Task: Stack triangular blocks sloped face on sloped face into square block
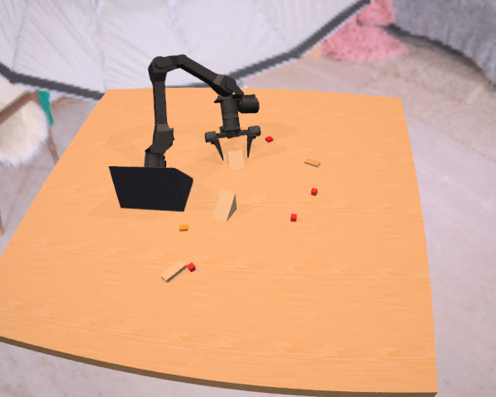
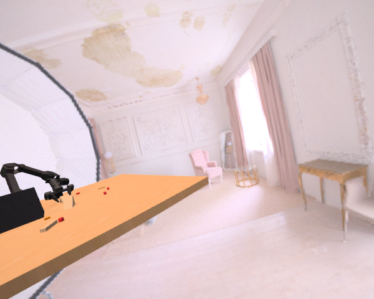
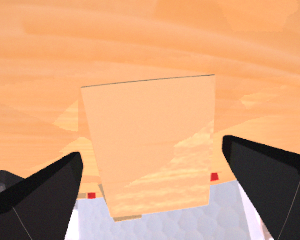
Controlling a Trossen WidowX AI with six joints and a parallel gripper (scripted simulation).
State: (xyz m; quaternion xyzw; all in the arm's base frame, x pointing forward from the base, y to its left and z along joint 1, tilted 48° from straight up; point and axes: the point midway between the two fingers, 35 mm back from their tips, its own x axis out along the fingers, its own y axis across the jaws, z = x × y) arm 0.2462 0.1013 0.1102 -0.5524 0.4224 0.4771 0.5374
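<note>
Now: gripper tip 23 cm to the left of the triangular block and 1 cm past it. Round my gripper tip: orange piece 31 cm to the right, 13 cm behind, 1 cm below.
</note>
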